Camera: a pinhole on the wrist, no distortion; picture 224 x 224 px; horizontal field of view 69.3 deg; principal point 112.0 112.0 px. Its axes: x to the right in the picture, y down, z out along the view. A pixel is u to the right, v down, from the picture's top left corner.
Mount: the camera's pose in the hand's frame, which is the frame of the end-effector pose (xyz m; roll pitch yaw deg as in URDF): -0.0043 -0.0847 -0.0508 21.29 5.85 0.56
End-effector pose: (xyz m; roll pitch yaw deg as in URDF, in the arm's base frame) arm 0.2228 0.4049 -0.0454 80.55 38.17 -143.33
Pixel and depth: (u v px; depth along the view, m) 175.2 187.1 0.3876
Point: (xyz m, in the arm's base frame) -0.1146 0.6054 -0.1597
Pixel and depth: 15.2 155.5 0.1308
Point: 0.2438 0.5531 -0.0692
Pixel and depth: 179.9 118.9 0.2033
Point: 0.1291 0.5282 -0.2065
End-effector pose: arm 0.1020 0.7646 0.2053 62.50 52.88 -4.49
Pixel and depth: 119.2 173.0 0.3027
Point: 0.1423 0.4808 0.1998
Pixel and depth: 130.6 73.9 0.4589
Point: -0.0055 0.3167 0.0375
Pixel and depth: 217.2 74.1 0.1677
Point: 0.0634 0.6132 0.0353
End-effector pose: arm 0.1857 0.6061 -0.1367 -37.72 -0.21 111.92
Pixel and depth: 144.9 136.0 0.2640
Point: 0.1478 0.6719 0.1115
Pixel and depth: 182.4 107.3 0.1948
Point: 0.1986 0.7172 0.0556
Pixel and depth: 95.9 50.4 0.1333
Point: 0.2887 0.6407 0.0177
